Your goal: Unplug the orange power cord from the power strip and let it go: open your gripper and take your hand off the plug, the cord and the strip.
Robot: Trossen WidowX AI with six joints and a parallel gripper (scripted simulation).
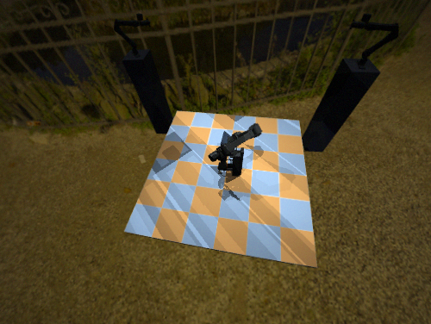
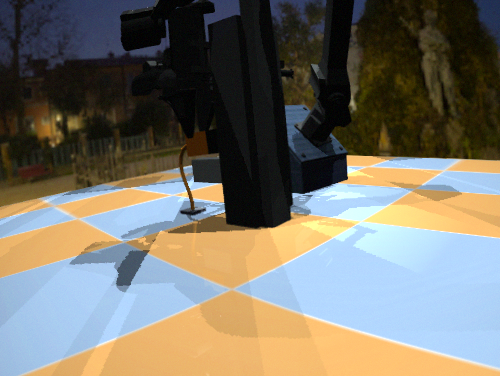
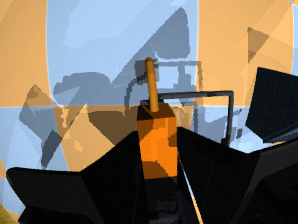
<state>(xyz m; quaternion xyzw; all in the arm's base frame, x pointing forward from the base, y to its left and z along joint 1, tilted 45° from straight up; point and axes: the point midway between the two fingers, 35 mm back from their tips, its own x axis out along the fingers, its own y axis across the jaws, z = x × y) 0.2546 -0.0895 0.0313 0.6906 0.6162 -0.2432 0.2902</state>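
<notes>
The orange plug is 3 cm to the left of my gripper tip.
</notes>
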